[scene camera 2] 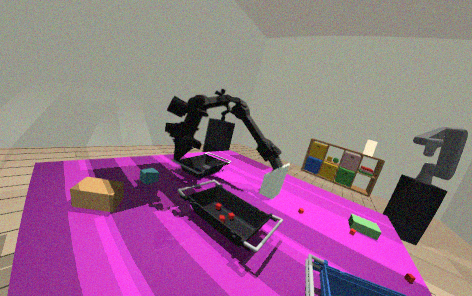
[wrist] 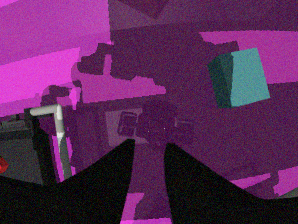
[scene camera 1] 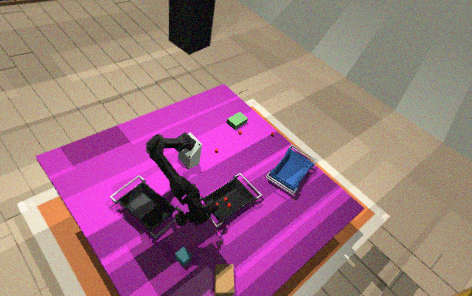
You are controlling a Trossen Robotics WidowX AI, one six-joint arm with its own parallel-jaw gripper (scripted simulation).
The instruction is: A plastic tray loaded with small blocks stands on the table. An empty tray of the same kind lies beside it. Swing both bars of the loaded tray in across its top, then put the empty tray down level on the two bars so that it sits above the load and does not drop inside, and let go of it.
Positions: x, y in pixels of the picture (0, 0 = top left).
Labels:
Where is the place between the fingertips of the gripper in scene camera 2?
175, 160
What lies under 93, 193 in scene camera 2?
A tan box.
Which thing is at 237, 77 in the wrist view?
A teal cube.

